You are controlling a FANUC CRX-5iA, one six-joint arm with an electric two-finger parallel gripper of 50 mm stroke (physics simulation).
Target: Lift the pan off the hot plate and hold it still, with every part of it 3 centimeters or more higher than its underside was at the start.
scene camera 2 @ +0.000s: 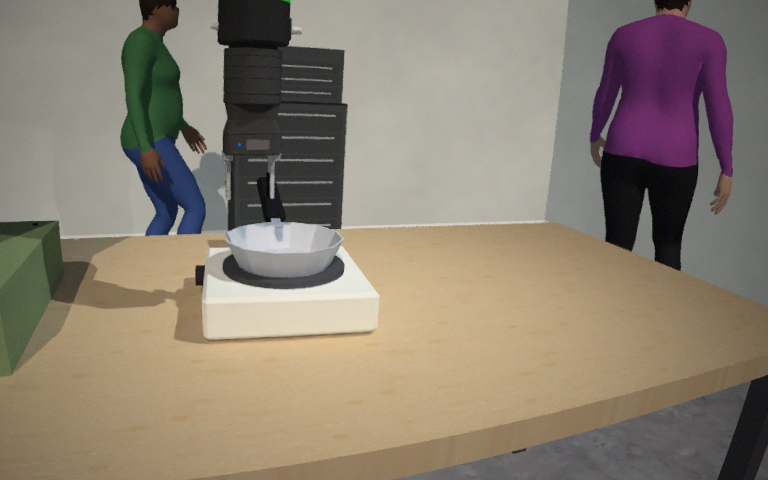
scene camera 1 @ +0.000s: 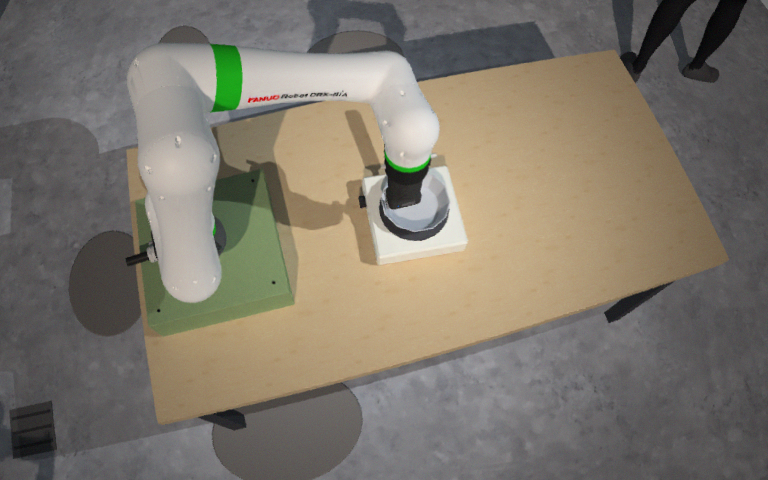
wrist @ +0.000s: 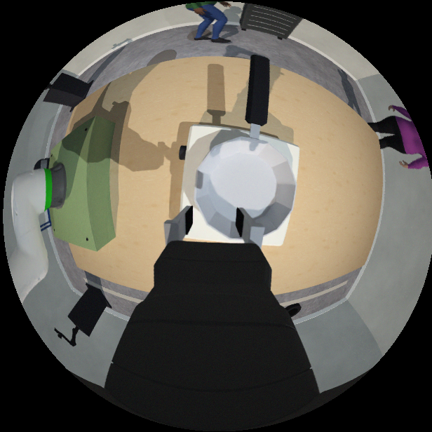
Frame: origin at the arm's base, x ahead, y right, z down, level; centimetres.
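Where they show: gripper, fingertip midpoint: (scene camera 2: 249, 198) (scene camera 1: 399, 202).
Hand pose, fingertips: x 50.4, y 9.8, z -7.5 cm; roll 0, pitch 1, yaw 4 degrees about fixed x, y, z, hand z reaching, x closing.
Note:
Things, the pixels of their centre, and the offset from my fingertips. Level surfaces: height alone.
- pale grey pan, body centre: (scene camera 2: 276, 219) (scene camera 1: 406, 166) dx +7.0, dy -12.3, dz +6.3 cm
- white hot plate, body centre: (scene camera 2: 278, 285) (scene camera 1: 410, 214) dx +4.9, dy -2.4, dz +14.3 cm
- wooden table, its level: dz +17.9 cm
- black knob, body centre: (scene camera 2: 200, 275) (scene camera 1: 362, 201) dx -6.0, dy -10.1, dz +14.4 cm
The pale grey pan (scene camera 1: 427, 213) (scene camera 2: 283, 257) (wrist: 243, 181) sits upright on the dark round top of the white hot plate (scene camera 1: 421, 249) (scene camera 2: 288, 316) (wrist: 200, 136). Its black handle (scene camera 2: 270, 199) (wrist: 258, 90) slants up and away at the far side in scene camera 2; the arm hides it in scene camera 1. My gripper (scene camera 2: 249, 195) (wrist: 214, 215) is open and empty, pointing down, with its fingertips above the pan's rim. In the wrist view one finger overlaps the pan's near rim and the other lies left of the pan. In scene camera 1 the gripper body hides the fingers.
The green robot base block (scene camera 1: 249, 249) (scene camera 2: 28, 283) (wrist: 82, 200) stands left of the hot plate on the wooden table (scene camera 1: 538, 198) (scene camera 2: 481, 339) (wrist: 335, 175). A black knob (scene camera 1: 362, 201) (scene camera 2: 199, 275) (wrist: 182, 152) sticks out of the hot plate's left side. People and a dark drawer cabinet (scene camera 2: 311, 135) stand beyond the table.

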